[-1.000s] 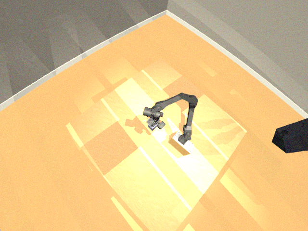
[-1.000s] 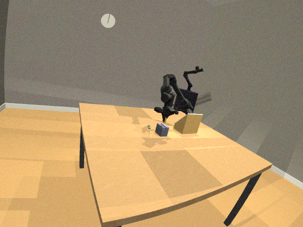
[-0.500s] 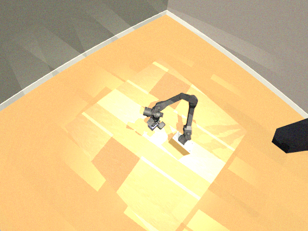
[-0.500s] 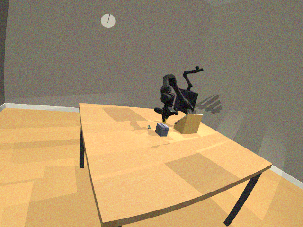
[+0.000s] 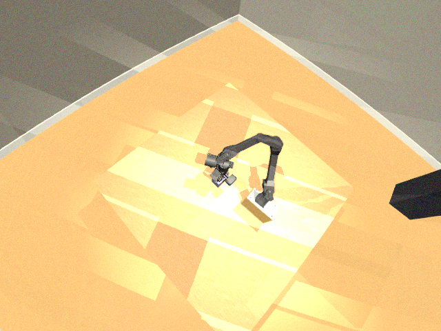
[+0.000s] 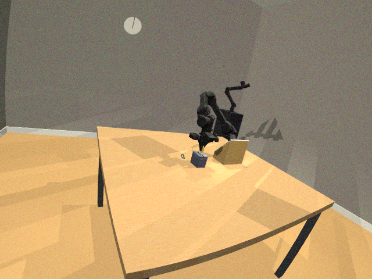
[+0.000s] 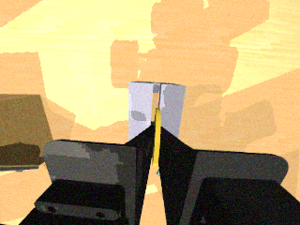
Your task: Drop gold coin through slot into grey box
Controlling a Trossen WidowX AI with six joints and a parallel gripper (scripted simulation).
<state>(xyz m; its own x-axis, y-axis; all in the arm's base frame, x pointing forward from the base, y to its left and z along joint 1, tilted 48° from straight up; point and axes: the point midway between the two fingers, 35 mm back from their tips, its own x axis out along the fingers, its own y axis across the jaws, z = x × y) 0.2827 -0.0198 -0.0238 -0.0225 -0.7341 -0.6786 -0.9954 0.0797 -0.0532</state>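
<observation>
The thin gold coin is 10 mm above my gripper tip.
</observation>
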